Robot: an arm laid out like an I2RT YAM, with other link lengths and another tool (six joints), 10 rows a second.
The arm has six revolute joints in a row. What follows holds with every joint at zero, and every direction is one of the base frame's.
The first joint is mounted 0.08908 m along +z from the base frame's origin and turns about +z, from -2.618 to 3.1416 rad.
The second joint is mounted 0.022 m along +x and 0.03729 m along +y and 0.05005 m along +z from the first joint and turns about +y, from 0 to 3.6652 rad.
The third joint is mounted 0.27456 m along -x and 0.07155 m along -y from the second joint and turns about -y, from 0 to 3.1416 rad.
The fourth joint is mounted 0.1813 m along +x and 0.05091 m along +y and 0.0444 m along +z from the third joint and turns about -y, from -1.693 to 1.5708 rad.
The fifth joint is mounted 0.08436 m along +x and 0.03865 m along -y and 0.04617 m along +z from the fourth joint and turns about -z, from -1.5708 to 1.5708 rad.
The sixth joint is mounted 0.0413 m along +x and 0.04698 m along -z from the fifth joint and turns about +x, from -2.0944 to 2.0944 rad.
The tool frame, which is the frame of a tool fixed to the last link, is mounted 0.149 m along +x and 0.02 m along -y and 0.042 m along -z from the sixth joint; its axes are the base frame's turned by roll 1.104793, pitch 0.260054 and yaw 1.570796 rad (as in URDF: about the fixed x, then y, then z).
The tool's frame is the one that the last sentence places.
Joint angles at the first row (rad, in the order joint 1, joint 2, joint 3, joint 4, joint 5, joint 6):
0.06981 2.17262 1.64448 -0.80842 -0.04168 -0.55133
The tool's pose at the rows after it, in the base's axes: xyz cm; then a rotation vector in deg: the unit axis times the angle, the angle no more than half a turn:
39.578 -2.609 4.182 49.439 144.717 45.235
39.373 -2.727 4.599 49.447 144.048 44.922
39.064 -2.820 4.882 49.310 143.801 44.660
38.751 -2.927 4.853 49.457 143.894 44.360
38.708 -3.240 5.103 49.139 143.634 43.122
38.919 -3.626 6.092 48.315 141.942 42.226
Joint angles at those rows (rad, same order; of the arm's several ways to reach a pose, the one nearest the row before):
0.07062 2.15480 1.63163 -0.80579 -0.03573 -0.54095
0.07084 2.13436 1.61432 -0.79923 -0.02919 -0.53586
0.07124 2.11603 1.59512 -0.79390 -0.02456 -0.53511
0.07055 2.10771 1.57870 -0.78851 -0.02149 -0.53479
0.07130 2.09897 1.57241 -0.78588 -0.00386 -0.53532
0.07029 2.06938 1.56357 -0.77648 0.01537 -0.53366

